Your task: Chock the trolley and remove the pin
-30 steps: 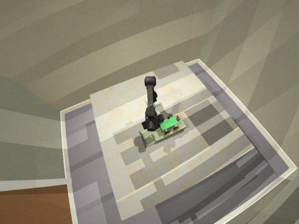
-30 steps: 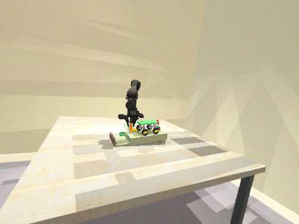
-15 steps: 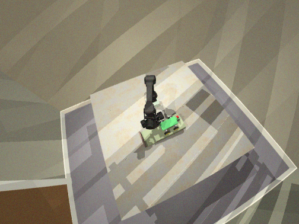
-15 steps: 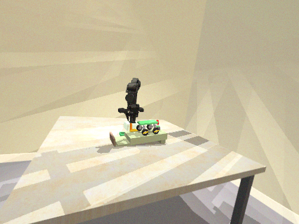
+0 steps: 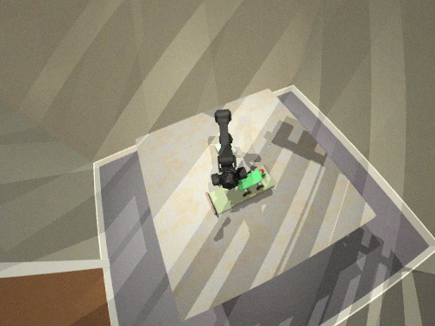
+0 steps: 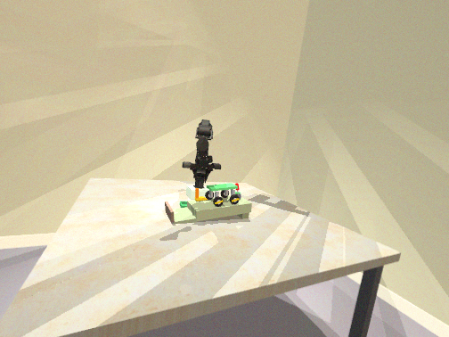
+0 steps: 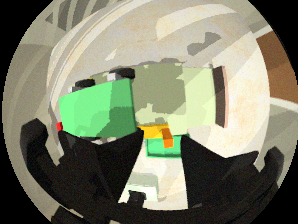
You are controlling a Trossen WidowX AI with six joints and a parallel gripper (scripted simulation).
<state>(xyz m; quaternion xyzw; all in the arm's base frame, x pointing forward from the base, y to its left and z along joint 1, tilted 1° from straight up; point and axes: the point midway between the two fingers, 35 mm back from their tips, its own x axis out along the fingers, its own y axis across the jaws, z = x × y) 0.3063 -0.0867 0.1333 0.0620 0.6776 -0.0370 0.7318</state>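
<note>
My gripper tip is 21 cm to the right of the red-headed stop pin and 3 cm above it. Also, from my gripper tip: pale green ramp: 2 cm ahead, 11 cm to the left, 11 cm below; then yellow chock: 3 cm behind, 2 cm to the left, 8 cm below; then trolley: 2 cm ahead, 11 cm to the left, 5 cm below.
</note>
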